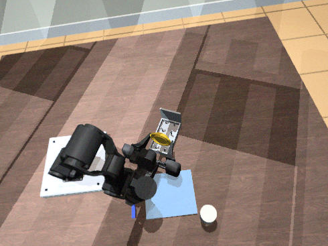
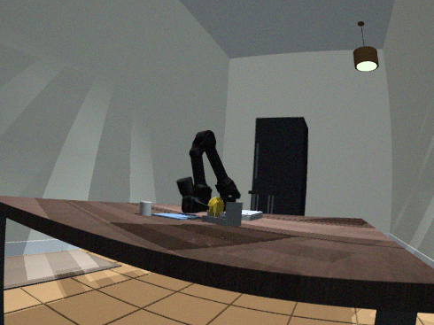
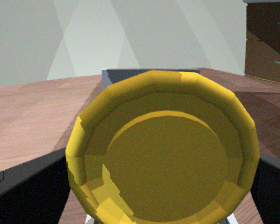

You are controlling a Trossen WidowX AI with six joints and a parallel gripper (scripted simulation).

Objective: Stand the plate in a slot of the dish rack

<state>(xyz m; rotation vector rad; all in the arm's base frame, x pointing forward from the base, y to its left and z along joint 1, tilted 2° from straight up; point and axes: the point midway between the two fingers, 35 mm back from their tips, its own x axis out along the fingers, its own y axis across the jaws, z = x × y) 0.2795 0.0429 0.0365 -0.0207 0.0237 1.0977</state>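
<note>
Right now my gripper tip is 10 mm to the left of the yellow plate. Round my gripper tip: light blue mat: 170 mm to the right, 50 mm below, 10 mm ahead; then grey dish rack: 30 mm below, 20 mm to the left, 10 mm ahead; then white cup: 240 mm to the right, 110 mm ahead, 30 mm below.
</note>
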